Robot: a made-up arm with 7 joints.
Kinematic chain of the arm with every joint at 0, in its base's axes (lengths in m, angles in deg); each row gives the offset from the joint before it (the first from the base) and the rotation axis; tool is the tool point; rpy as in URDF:
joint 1: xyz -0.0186 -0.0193 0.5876 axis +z
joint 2: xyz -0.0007 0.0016 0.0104 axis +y
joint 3: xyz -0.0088 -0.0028 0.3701 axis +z
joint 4: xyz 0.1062 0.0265 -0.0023 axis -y
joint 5: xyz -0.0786 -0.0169 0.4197 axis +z
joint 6: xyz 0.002 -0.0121 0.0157 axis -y
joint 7: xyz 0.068 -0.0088 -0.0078 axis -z
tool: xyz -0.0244 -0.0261 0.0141 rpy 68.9 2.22 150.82
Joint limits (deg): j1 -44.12..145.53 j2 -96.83..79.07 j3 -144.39..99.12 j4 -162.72..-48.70 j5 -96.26..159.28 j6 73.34..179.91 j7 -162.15..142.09
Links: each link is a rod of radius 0.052 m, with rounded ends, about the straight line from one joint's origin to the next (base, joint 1, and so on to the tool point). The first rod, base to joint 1, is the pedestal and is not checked.
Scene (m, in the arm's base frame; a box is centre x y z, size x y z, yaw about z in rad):
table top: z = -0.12
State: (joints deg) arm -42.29 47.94 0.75 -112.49 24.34 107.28 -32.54
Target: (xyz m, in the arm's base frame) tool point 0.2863 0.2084 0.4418
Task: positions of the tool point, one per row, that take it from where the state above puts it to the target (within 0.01 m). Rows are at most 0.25 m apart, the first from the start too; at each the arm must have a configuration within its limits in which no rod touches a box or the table.
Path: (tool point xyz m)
1: 0.4534 -0.2523 0.3490
2: 0.4590 -0.0633 0.3782
3: 0.3971 0.0986 0.4119
4: 0.2863 0.2084 0.4418

